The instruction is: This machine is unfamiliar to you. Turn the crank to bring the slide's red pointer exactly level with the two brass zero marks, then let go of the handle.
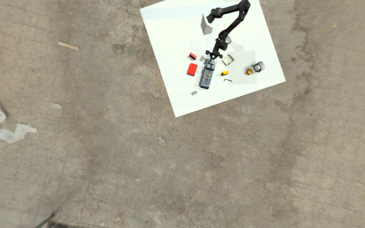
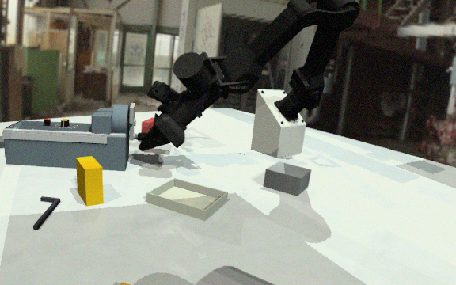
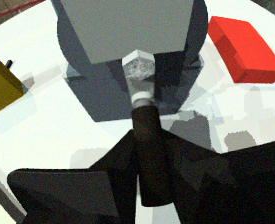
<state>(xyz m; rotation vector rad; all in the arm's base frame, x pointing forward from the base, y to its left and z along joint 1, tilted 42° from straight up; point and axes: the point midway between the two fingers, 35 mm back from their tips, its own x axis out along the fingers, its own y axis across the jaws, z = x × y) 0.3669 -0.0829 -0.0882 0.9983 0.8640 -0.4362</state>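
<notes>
The dark crank handle is 10 mm behind my gripper tip, 10 mm to the left of it and 30 mm above it. The rest, counted from my gripper tip: red pointer 160 mm ahead, 130 mm to the right, 50 mm above; shallow grey tray 60 mm ahead, 190 mm to the left, 30 mm below; yellow block 170 mm ahead, 90 mm to the left.
</notes>
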